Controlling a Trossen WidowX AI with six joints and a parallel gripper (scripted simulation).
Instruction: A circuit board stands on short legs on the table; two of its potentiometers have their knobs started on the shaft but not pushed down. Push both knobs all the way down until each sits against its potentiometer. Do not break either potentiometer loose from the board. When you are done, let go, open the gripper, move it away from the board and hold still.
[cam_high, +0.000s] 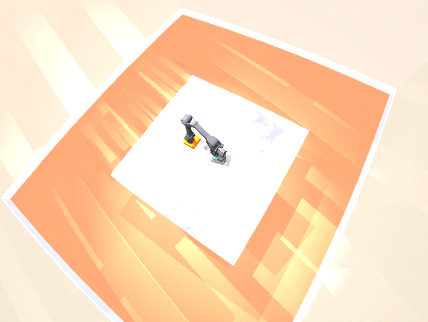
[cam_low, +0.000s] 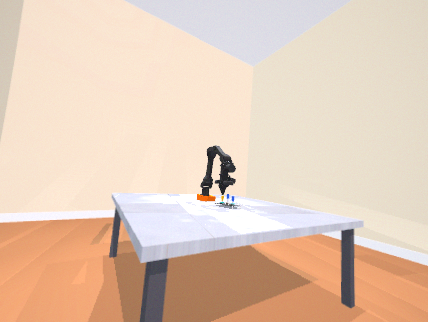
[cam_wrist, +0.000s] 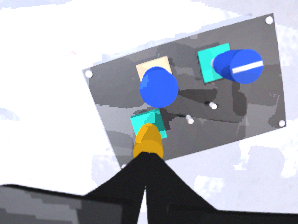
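My gripper tip is now 2 cm above the yellow knob. Also, from my gripper tip: teal potentiometer (6 cm ahead, 5 cm to the left, 3 cm below).
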